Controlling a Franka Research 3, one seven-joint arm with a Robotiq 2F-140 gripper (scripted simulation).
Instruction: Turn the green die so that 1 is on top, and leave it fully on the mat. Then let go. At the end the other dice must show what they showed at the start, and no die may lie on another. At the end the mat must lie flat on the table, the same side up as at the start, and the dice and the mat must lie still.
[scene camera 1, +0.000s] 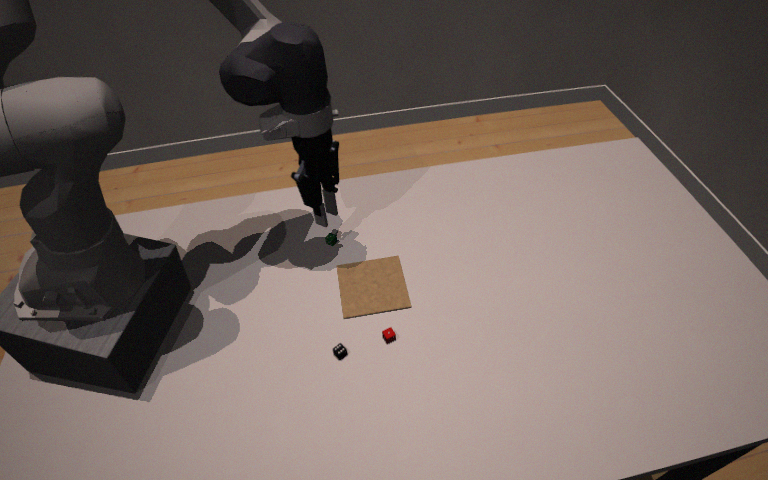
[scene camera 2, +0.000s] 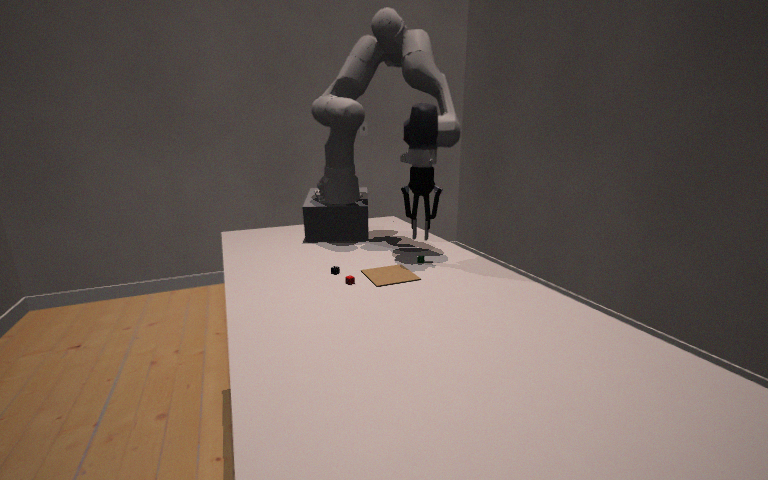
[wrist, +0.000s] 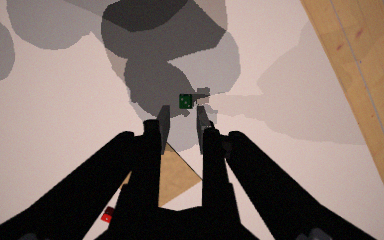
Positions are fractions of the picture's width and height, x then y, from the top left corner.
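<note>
There's a tan mat (scene camera 1: 0.49, 0.60), and you'd also find the mat in scene camera 2 (scene camera 2: 0.51, 0.57) and in the wrist view (wrist: 0.46, 0.74). I can see my gripper (scene camera 1: 0.43, 0.46) too, and the gripper is there in scene camera 2 (scene camera 2: 0.55, 0.50) as well as in the wrist view (wrist: 0.48, 0.49).
</note>
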